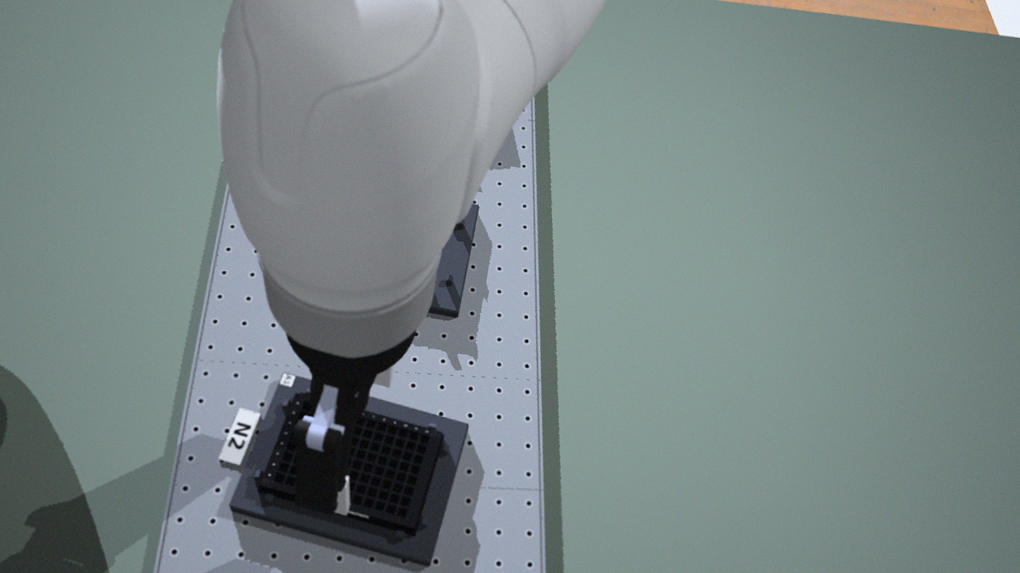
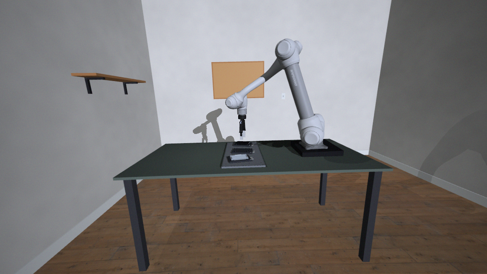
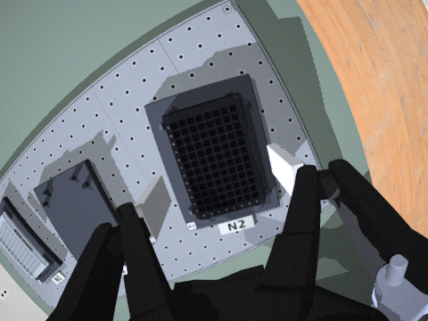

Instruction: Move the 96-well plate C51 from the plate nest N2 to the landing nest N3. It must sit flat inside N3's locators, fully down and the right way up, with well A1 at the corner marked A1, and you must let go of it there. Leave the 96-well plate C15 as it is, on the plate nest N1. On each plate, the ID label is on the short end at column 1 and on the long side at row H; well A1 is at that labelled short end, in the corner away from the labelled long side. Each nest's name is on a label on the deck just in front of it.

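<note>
My gripper is now 7 cm above the black 96-well plate C51. Also, from my hand: plate nest N2: 8 cm below; N2 label: 9 cm below, 9 cm behind, 2 cm to the left; landing nest N3: 22 cm to the left, 8 cm below, 1 cm ahead.
</note>
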